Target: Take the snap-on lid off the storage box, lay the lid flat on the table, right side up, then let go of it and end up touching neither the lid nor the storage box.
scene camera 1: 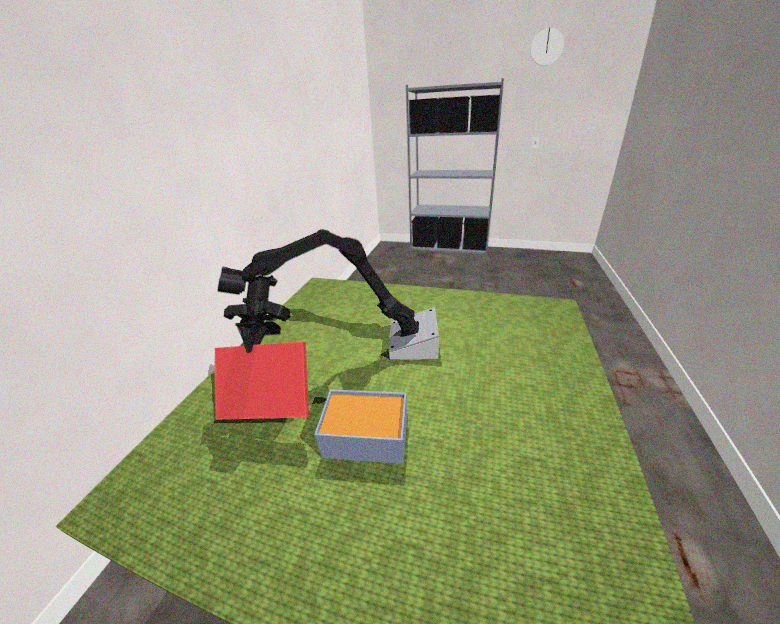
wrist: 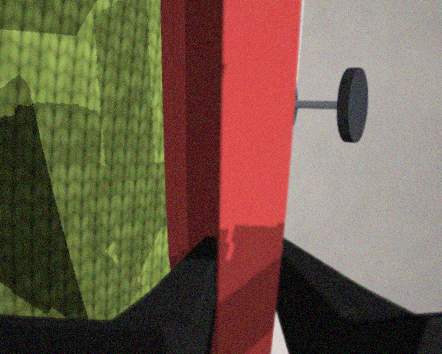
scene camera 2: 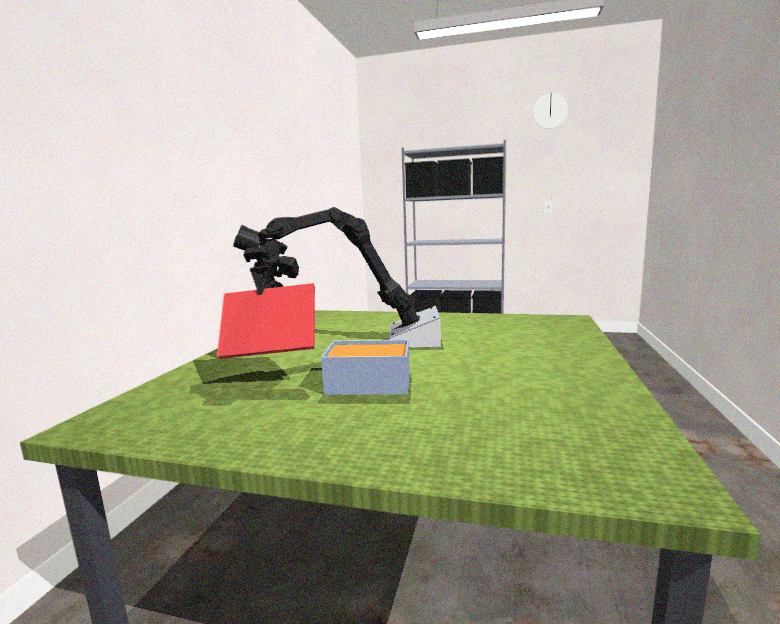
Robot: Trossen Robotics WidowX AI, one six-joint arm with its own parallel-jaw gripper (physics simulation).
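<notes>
The red lid (scene camera 1: 261, 383) (scene camera 2: 269, 322) (wrist: 257, 125) hangs steeply tilted in the air, left of the storage box, its flat top face towards the scene cameras. My gripper (scene camera 1: 249, 348) (scene camera 2: 260, 290) (wrist: 242, 248) is shut on the lid's upper edge; in the wrist view a black finger presses on each side of that edge. The lid's shadow falls on the table below it. The blue-grey storage box (scene camera 1: 361, 448) (scene camera 2: 366, 376) stands upright and uncovered on the table, with an orange inside. The lid and the box are apart. The lid's underside is mostly hidden.
The green table top (scene camera 1: 494, 468) (scene camera 2: 494, 416) carries the box and the grey arm base (scene camera 1: 414, 348) (scene camera 2: 426, 331), which stands behind the box. A wall (scene camera 1: 162, 162) rises along the left side. A dark round disc on a thin rod (wrist: 353, 105) shows beyond the lid in the wrist view.
</notes>
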